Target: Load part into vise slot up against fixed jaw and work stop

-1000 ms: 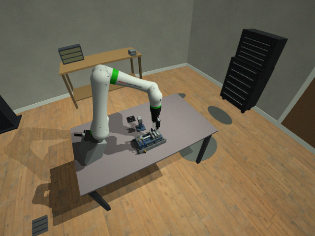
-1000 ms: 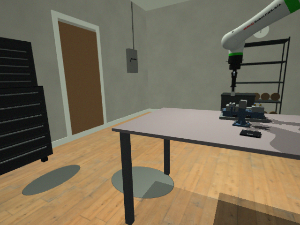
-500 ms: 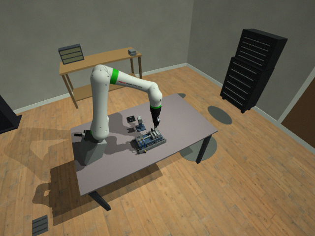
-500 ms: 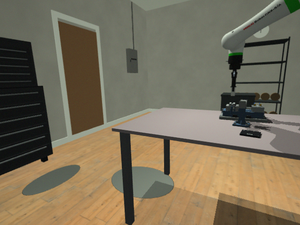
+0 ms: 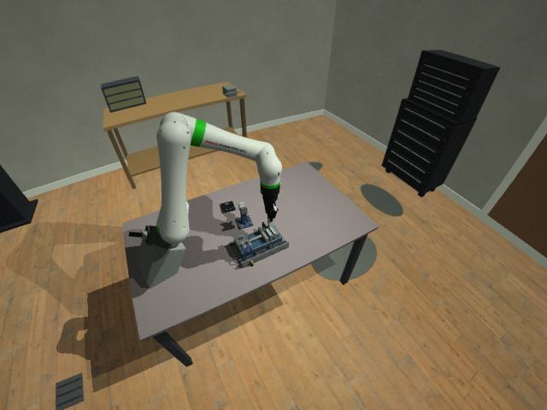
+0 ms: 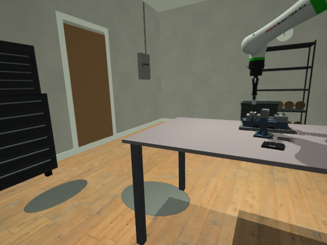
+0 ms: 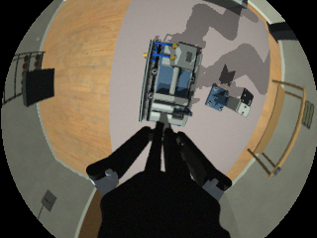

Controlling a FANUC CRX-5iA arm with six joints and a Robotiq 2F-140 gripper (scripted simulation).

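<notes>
My gripper is now 100 mm above the part. From my hand the other things lie so: air cylinder 170 mm behind, 10 mm to the left, 120 mm below; then vise 70 mm behind, 20 mm to the left, 160 mm below; then black infeed plate 130 mm behind, 410 mm to the left, 190 mm below.
</notes>
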